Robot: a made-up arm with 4 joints.
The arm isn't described. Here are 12 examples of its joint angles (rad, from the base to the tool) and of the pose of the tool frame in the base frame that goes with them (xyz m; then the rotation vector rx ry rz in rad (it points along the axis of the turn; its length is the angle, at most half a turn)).
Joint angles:
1: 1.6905 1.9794 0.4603 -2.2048
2: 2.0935 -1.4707 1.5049 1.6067
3: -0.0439 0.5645 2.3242 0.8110
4: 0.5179 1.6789 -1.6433 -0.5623
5: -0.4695 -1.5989 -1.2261 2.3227
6: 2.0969 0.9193 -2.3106 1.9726
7: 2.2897 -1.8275 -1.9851 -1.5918
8: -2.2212 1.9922 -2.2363 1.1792
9: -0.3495 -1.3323 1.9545 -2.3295
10: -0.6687 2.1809 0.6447 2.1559
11: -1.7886 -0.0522 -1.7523 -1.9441
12: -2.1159 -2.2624 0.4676 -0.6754
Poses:
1: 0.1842 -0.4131 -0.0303 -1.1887 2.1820 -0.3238
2: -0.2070 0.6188 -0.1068 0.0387 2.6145 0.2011
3: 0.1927 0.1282 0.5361 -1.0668 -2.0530 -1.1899
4: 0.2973 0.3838 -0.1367 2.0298 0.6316 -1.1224
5: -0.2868 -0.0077 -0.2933 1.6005 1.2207 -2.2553
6: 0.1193 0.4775 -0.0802 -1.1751 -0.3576 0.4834
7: 0.1895 -0.2347 0.1587 -0.0746 -0.7627 -0.4784
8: -0.1836 0.4483 -0.0831 -0.5116 -2.2180 1.2338
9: 0.0775 0.4069 0.4608 -1.9215 -0.0200 -1.6398
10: -0.2992 -0.3953 0.1547 1.7980 -1.6846 0.8877
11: -0.2225 0.2258 0.4294 0.4800 -1.6842 2.3326
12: 0.0772 0.4502 0.5859 -2.8514 -1.1738 -0.4097
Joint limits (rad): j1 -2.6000..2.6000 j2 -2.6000..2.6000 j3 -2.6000..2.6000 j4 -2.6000..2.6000
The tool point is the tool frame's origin. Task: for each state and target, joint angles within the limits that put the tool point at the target. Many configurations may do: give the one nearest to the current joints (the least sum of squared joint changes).
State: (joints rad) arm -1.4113 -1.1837 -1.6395 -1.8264
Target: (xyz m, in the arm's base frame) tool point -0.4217 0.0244 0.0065
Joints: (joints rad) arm -0.6958 -0.7845 -1.6750 -2.0334
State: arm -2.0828 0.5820 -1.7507 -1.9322
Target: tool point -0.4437 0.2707 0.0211
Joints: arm -1.4607 0.7808 -1.2217 -1.8862
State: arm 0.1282 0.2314 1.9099 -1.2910
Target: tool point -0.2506 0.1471 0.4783
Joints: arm 1.0088 0.5251 2.1859 -1.2969
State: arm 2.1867 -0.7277 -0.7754 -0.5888
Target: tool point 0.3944 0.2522 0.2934
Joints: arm 2.6000 -0.0335 -1.4632 -1.1614
